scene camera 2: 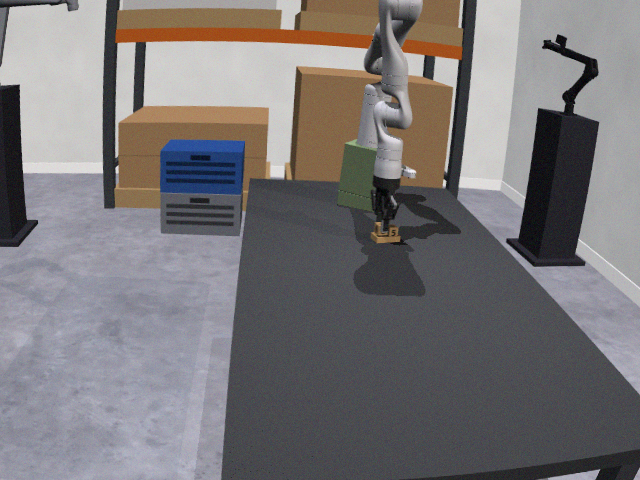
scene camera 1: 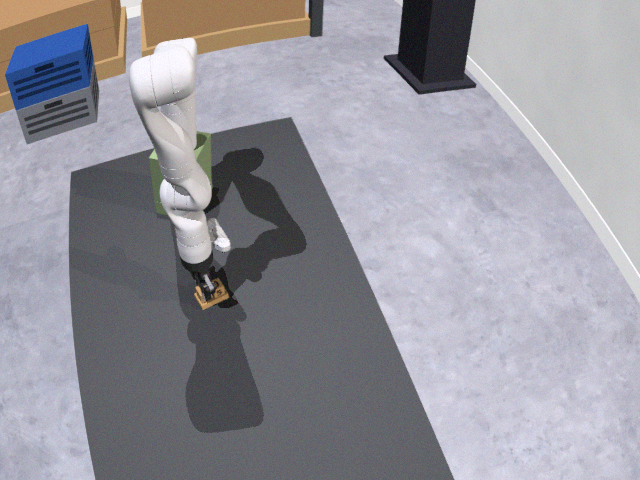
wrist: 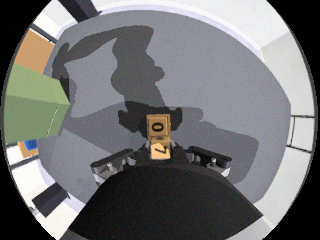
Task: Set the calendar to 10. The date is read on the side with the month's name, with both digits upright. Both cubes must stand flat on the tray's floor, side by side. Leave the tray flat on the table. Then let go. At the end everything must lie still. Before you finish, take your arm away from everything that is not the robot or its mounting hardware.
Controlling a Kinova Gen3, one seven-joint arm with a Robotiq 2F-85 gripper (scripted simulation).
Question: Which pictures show my gripper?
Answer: Scene camera 2, scene camera 1 and the wrist view: all of them.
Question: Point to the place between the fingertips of my gripper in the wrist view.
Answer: At 160,145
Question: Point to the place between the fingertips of my gripper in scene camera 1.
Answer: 204,293
